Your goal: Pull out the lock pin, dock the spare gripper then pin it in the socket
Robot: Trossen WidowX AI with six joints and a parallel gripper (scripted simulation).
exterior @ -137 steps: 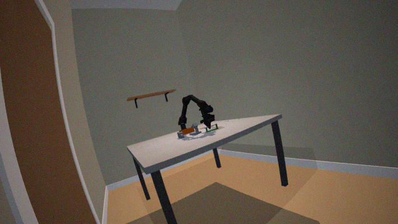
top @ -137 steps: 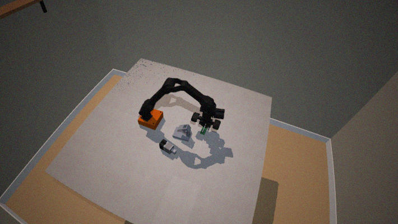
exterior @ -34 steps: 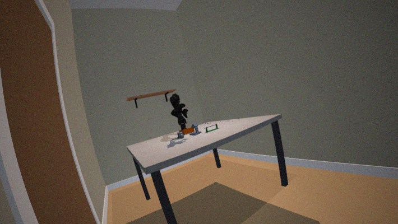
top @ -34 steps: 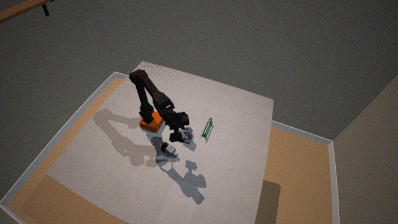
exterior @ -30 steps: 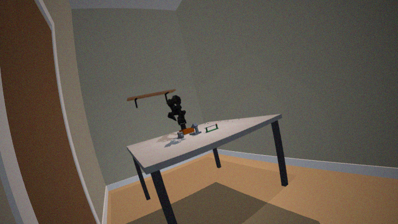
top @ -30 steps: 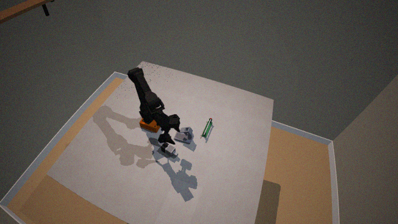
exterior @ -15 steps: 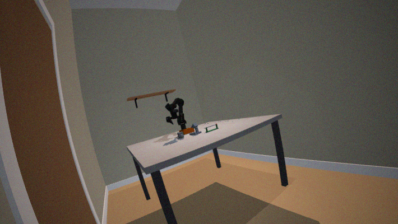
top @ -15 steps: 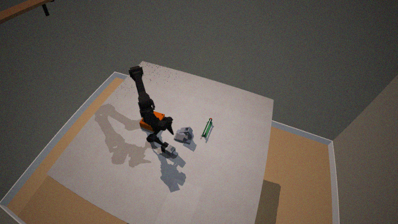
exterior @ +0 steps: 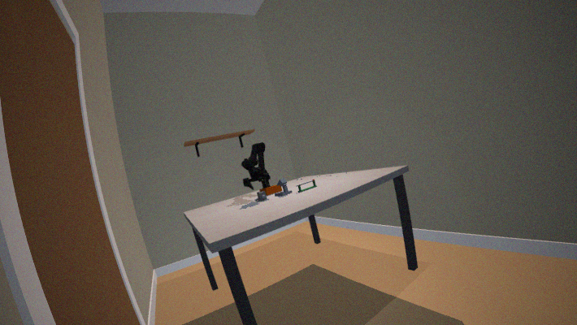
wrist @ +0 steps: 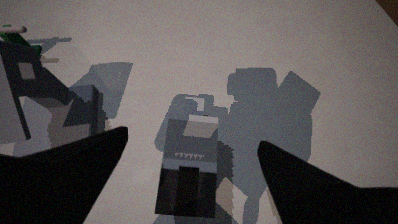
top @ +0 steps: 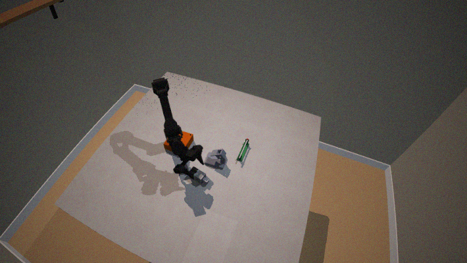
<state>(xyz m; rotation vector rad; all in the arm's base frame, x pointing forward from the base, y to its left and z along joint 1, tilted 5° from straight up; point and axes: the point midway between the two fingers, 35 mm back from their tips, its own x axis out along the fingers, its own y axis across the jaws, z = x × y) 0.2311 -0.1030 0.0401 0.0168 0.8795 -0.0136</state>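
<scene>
My gripper tip is now 6 cm above the spare gripper. The rest, counted from my gripper tip: green pin rest: 11 cm ahead, 30 cm to the left, 6 cm below; mount: 3 cm ahead, 15 cm to the left, 3 cm below.
</scene>
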